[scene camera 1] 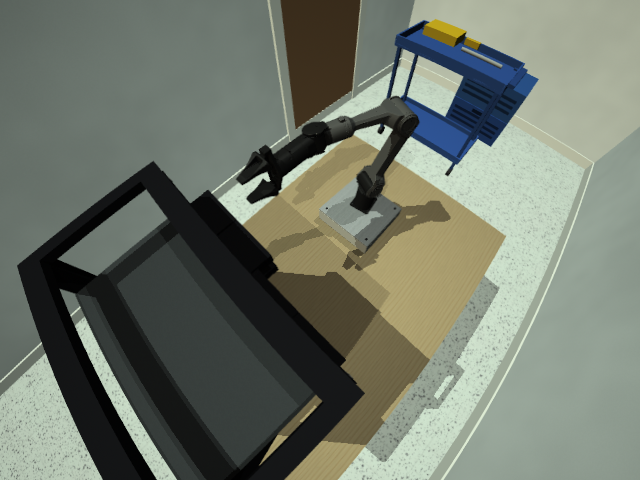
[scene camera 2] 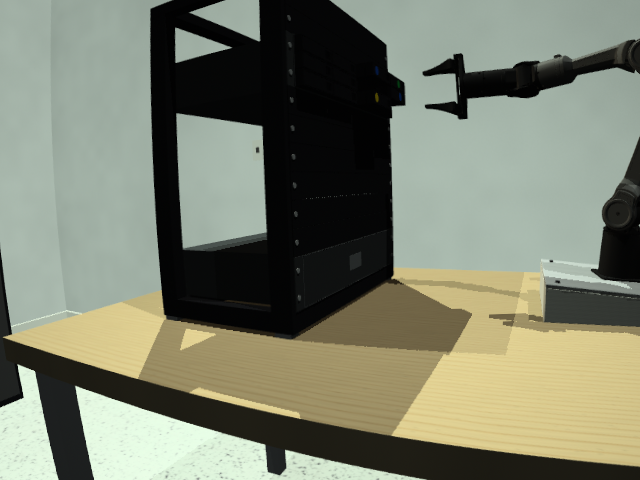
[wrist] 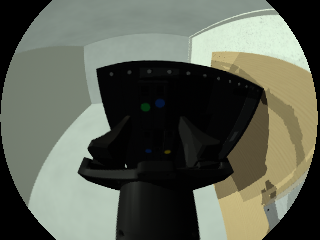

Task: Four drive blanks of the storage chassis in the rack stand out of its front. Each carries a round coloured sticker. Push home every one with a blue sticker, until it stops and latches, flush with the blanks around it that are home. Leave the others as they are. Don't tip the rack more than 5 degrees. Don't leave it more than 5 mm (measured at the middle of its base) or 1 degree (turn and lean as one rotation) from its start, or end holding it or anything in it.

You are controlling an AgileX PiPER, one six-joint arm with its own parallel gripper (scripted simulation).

Labels:
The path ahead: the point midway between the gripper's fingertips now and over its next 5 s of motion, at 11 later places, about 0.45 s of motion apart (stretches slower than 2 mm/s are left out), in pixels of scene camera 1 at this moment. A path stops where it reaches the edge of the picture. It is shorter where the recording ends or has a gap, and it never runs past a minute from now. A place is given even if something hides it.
My gripper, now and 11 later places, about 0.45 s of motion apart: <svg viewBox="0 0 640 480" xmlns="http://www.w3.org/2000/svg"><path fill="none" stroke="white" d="M244 192L267 195L301 202L288 212L272 225L258 236L258 236L254 240L251 242L249 244L245 247L243 249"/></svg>

